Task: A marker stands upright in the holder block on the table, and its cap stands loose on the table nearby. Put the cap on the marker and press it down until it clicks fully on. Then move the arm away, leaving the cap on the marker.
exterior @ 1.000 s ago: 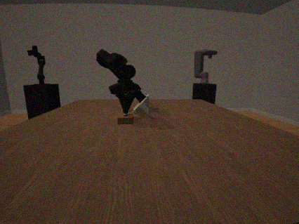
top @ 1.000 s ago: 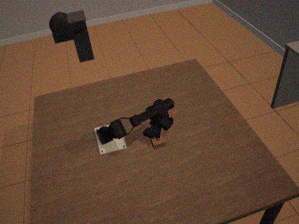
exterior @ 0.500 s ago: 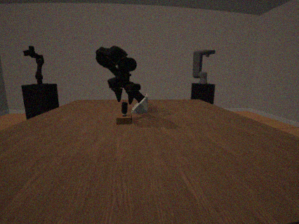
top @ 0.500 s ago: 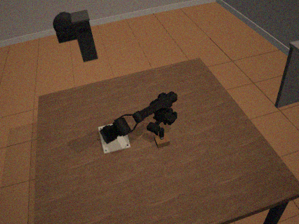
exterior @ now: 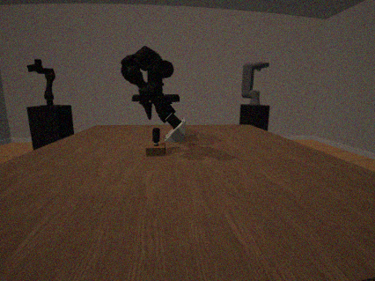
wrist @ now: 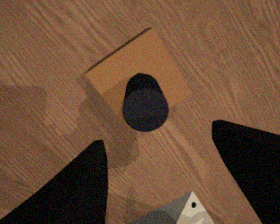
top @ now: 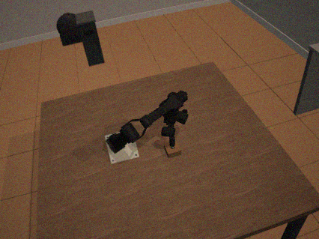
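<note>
The dark round cap lies 6 cm below my gripper tip. The rest, counted from my gripper tip: dark marker: 7 cm below; wooden holder block: 12 cm below.
</note>
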